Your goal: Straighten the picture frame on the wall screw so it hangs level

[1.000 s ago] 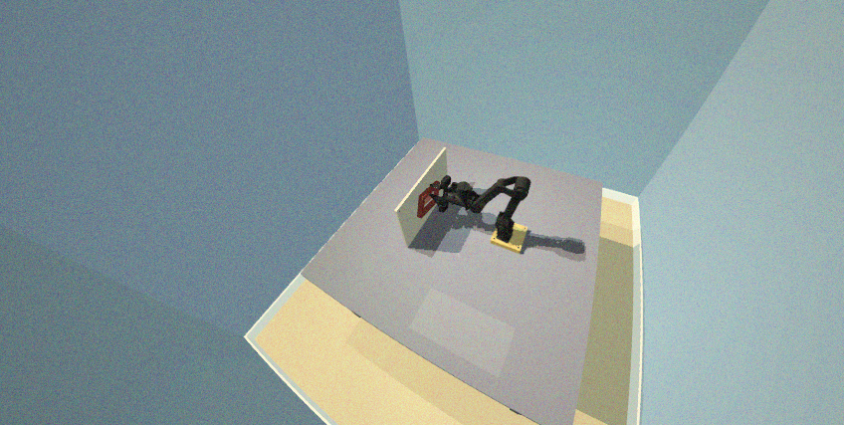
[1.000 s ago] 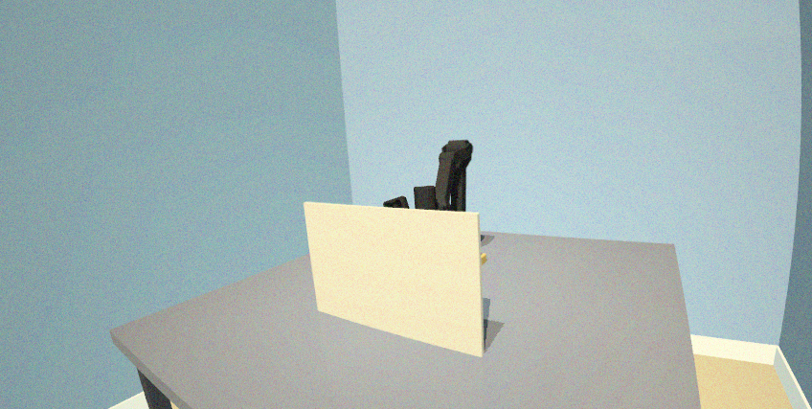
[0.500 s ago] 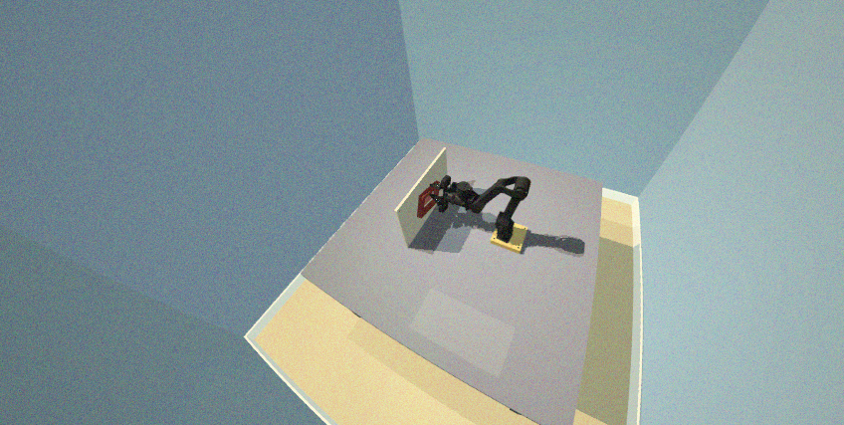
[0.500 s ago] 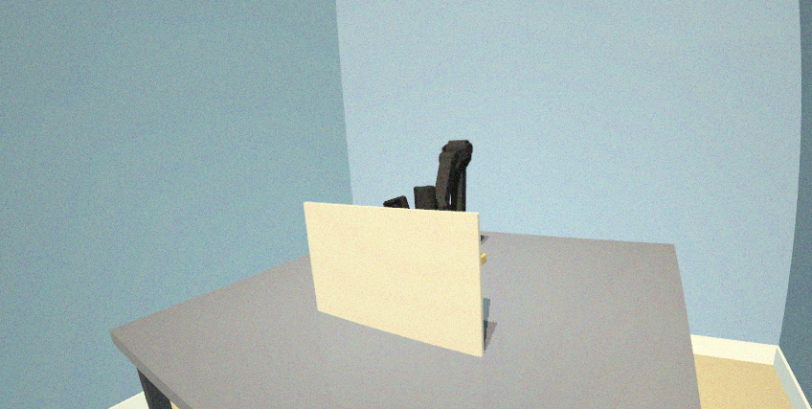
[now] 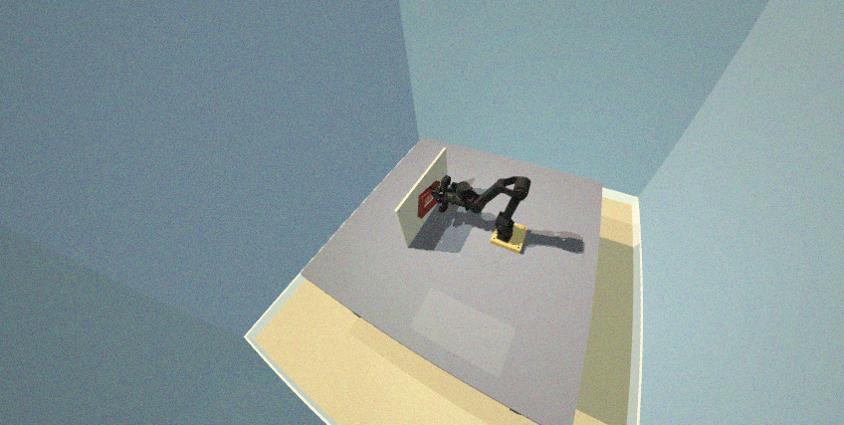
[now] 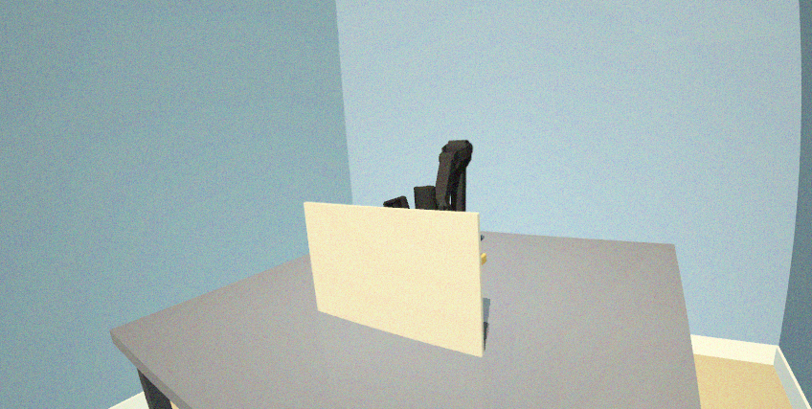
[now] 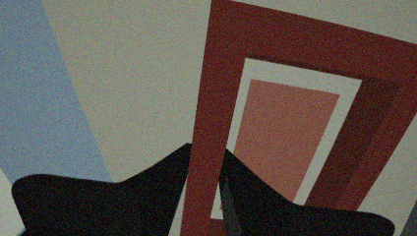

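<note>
Now: gripper tip 2 cm to the right of the dark red picture frame and 5 cm above it. The rest, counted from my gripper tip: cream wall panel: 2 cm ahead, 1 cm to the left, 6 cm below.
</note>
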